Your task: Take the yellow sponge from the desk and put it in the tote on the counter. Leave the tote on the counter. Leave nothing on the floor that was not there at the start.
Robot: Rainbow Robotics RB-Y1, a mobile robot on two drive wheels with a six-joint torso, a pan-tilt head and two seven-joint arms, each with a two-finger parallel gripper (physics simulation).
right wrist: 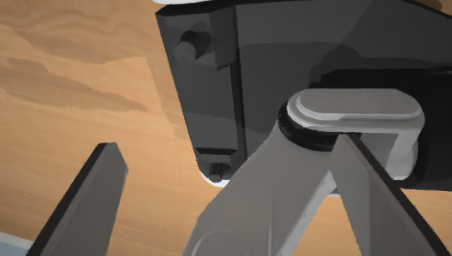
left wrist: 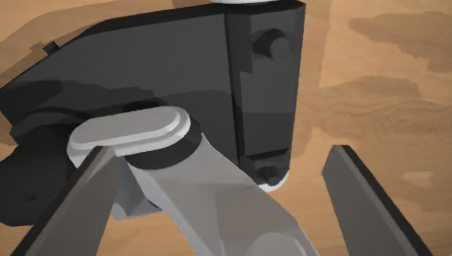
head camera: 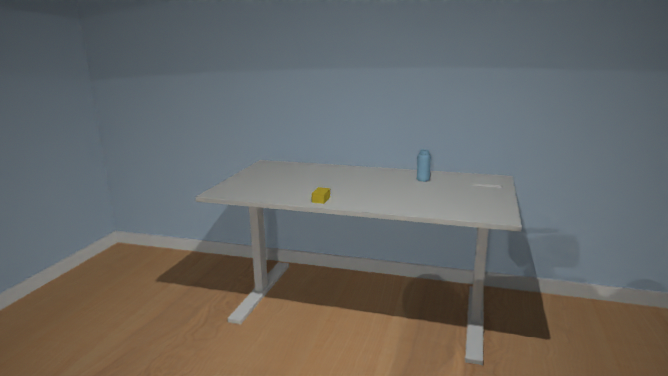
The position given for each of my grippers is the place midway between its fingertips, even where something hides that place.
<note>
I see my left gripper [left wrist: 222, 159], my right gripper [right wrist: 228, 152] and a grey desk [head camera: 448, 198].
</note>
